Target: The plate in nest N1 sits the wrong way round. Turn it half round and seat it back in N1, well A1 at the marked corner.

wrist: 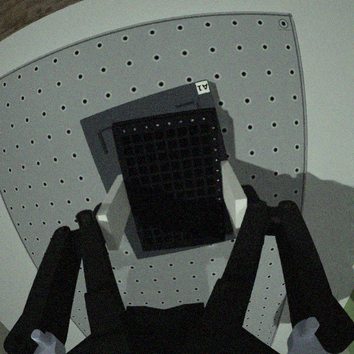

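Note:
The dark plate (172,165) with its grid of wells is between the fingers in the wrist view, with small pale marks along its far and right edges. My gripper (173,182) is shut on the plate, one pale pad against each long side. Nest N1 (145,109) is the dark grey block beneath. Its far and left parts show past the plate, which looks raised over it and slightly turned relative to it. The A1 label (202,87) is at the nest's far right corner and reads upside down. The plate's own A1 marking cannot be made out.
A grey perforated board (255,65) lies under the nest, with a ringed hole (283,23) at its far right corner. A pale surface (327,100) borders it. Dark shadow falls to the right. A brown surface (25,15) shows at the top left.

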